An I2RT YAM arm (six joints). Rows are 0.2 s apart.
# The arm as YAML. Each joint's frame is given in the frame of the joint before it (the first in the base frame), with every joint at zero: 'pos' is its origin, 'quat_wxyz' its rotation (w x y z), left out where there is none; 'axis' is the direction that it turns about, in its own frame. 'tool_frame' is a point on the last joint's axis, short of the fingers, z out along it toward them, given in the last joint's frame.
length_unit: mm
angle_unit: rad
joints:
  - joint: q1
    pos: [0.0, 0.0, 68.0]
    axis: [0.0, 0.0, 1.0]
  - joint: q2
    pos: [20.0, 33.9, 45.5]
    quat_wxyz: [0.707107, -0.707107, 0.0, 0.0]
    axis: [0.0, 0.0, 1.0]
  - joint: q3
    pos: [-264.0, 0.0, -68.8]
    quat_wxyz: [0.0, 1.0, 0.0, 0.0]
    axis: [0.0, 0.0, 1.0]
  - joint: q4
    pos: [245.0, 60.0, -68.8]
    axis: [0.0, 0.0, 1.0]
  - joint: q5
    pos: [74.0, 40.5, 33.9]
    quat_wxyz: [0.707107, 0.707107, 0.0, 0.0]
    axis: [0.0, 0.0, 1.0]
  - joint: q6
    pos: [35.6, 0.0, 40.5]
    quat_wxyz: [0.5, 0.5, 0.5, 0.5]
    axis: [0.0, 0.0, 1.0]
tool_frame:
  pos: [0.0, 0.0, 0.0]
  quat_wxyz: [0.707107, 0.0, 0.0, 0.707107]
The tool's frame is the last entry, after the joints.
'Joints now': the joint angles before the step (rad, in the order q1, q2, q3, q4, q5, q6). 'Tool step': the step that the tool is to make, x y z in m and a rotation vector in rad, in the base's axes. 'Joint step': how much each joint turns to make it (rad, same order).
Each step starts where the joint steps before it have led.
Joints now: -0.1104 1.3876 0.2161 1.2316 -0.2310 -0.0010
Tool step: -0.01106 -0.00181 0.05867 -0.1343 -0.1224 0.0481
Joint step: -0.0275 -0.3017 0.0919 -0.2861 -0.0885 -0.1129
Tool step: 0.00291 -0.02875 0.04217 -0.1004 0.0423 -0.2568
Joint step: -0.1026 -0.0904 0.1694 -0.3151 0.1381 -0.1308
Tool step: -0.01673 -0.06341 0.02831 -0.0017 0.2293 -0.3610
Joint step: -0.2694 -0.0149 0.2060 -0.4444 0.0927 -0.0858
